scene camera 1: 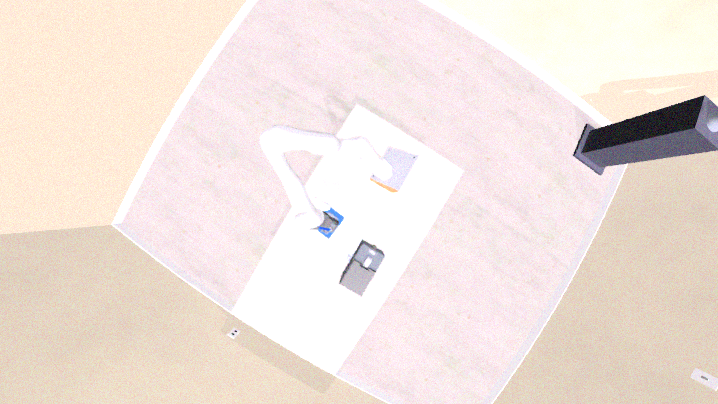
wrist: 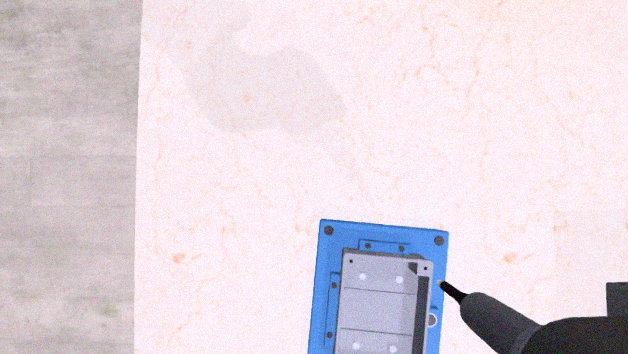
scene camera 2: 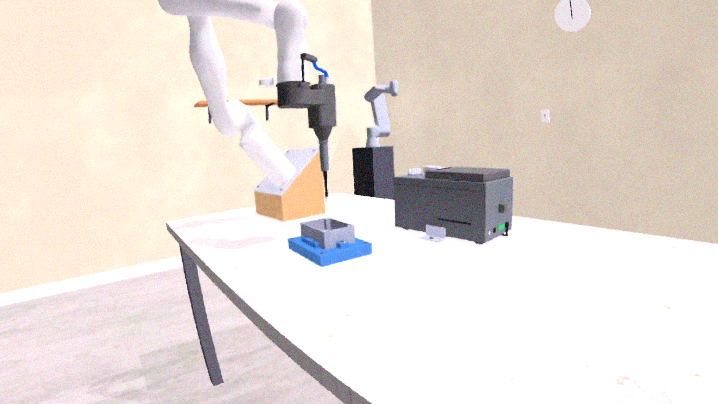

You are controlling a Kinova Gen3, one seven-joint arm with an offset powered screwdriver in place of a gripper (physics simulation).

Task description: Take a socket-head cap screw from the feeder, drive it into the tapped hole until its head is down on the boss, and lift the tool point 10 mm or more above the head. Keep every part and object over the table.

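Observation:
The screwdriver [scene camera 2: 326, 197] [wrist: 441, 283] points straight down, well above the grey open-topped housing [scene camera 2: 313, 235] [wrist: 377, 311]. A small pale piece shows at the end of its black bit and looks like a cap screw; its shape is too small to make out. The housing sits in the blue fixture [scene camera 1: 337, 215] [scene camera 2: 328, 258] [wrist: 382, 230]. In the wrist view the tip appears just right of the housing's upper right corner boss [wrist: 425, 268], which has a dark hole. The arm partly covers the fixture in scene camera 1. The dark grey feeder [scene camera 1: 357, 276] [scene camera 2: 441, 206] stands apart from the fixture.
A small pale bracket [scene camera 2: 435, 232] stands by the feeder. The arm's wedge-shaped base [scene camera 1: 405, 163] [scene camera 2: 303, 198] is behind the fixture on the white table [scene camera 2: 502, 301]. A second grey arm [scene camera 2: 381, 113] stands on a black pedestal [scene camera 2: 372, 173] in the background.

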